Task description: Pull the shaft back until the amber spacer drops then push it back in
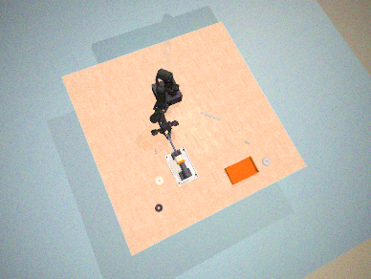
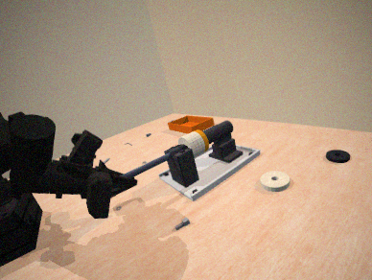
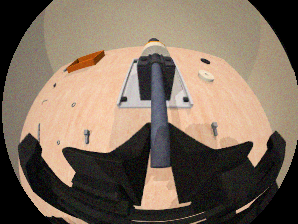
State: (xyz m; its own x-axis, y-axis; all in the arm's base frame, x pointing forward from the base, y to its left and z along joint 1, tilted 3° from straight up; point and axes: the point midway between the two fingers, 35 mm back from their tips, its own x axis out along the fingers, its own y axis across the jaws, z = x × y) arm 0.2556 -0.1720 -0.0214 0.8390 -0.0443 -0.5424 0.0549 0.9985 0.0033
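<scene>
Right now my gripper tip is 7 cm short of the shaft and 2 cm below it. The rest, counted from my gripper tip: cream washer 20 cm ahead, 18 cm to the right, 6 cm below; black washer 35 cm ahead, 27 cm to the right, 6 cm below; amber spacer 17 cm ahead, 2 cm above, 1 cm to the right.
</scene>
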